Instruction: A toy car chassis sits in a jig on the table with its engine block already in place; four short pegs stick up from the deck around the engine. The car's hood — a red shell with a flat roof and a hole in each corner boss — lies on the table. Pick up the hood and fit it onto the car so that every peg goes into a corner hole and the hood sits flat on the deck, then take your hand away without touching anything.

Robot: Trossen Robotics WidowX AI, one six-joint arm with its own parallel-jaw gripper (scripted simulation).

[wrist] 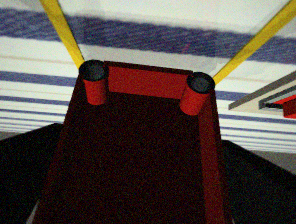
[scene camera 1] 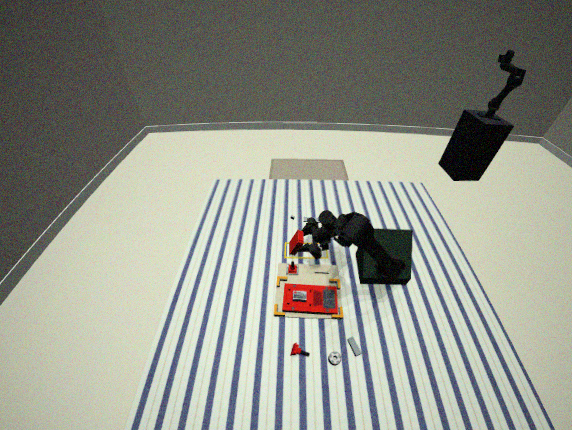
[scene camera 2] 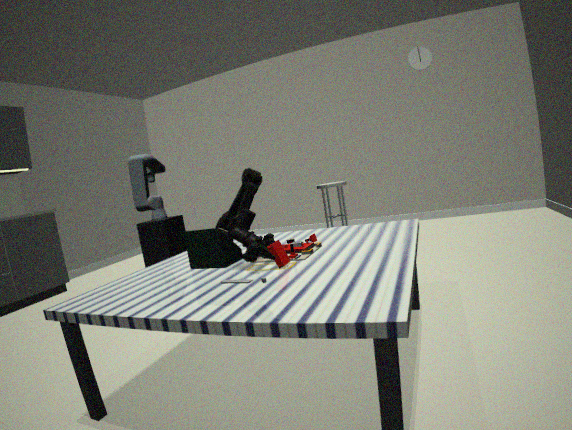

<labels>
my gripper: wrist 142,141; scene camera 1 296,244; scene camera 2 278,255
</labels>
